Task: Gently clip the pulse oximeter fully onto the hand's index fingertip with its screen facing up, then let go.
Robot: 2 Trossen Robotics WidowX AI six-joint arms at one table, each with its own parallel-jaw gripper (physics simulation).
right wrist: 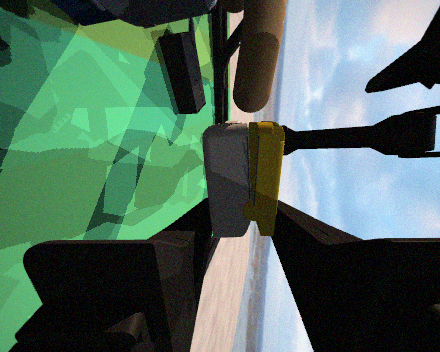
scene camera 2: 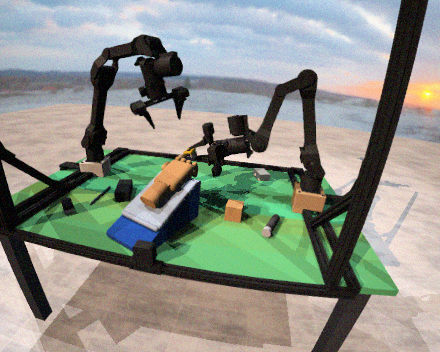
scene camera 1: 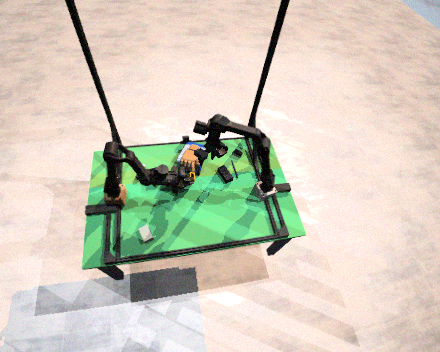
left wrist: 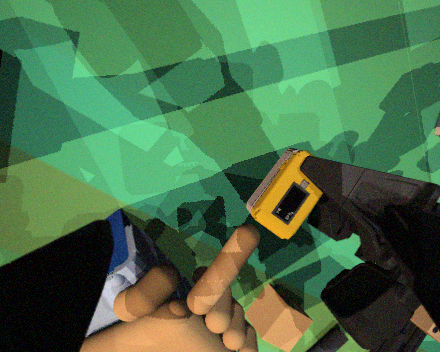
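Pixels of known places: left gripper, between the fingertips: (right wrist: 403, 122) (scene camera 2: 167, 124) (scene camera 1: 206, 162) (left wrist: 248, 225); right gripper, between the fingertips: (right wrist: 238, 204) (scene camera 2: 189, 152) (scene camera 1: 193, 181) (left wrist: 294, 160); left arm's base, origin of its link: (scene camera 2: 95, 159) (scene camera 1: 266, 187); right arm's base, origin of its link: (scene camera 2: 310, 189) (scene camera 1: 113, 191).
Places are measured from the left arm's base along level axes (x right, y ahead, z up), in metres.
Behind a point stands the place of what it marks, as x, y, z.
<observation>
The yellow and grey pulse oximeter (scene camera 1: 192, 176) @[0.156, 0.414, 0.105] (scene camera 2: 189, 152) @[0.184, 0.415, 0.105] (left wrist: 287, 200) @[0.160, 0.409, 0.106] (right wrist: 266, 175) @[0.165, 0.428, 0.104] is in my right gripper (right wrist: 238, 204) @[0.134, 0.415, 0.088], which is shut on it above the table. Its dark screen faces up in the left wrist view. The tan hand (scene camera 1: 190, 156) @[0.295, 0.378, 0.096] (scene camera 2: 170, 182) @[0.359, 0.371, 0.072] (left wrist: 155, 330) @[0.270, 0.360, 0.096] rests on a wedge. Its index finger (left wrist: 227, 267) (right wrist: 255, 75) points at the oximeter's near end. A small gap separates fingertip and oximeter in the right wrist view, with the fingertip roughly in line with the grey-yellow seam. My left gripper (scene camera 2: 166, 122) @[0.160, 0.336, 0.194] is open and empty, high above the hand.
The blue wedge (scene camera 2: 131, 237) @[0.473, 0.282, -0.033] has a pale top. An orange cube (scene camera 2: 234, 210) @[0.349, 0.560, -0.018] (left wrist: 277, 320) @[0.314, 0.543, -0.009] and a dark cylinder (scene camera 2: 271, 224) @[0.399, 0.664, -0.033] lie beside it. A black box (scene camera 1: 225, 174) @[0.180, 0.189, -0.024] (scene camera 2: 123, 190) @[0.231, 0.193, -0.025], a pen (scene camera 2: 100, 195) @[0.224, 0.105, -0.052] and a grey box (scene camera 1: 145, 233) @[-0.019, 0.738, -0.029] (scene camera 2: 261, 174) @[0.022, 0.725, -0.029] lie farther off.
</observation>
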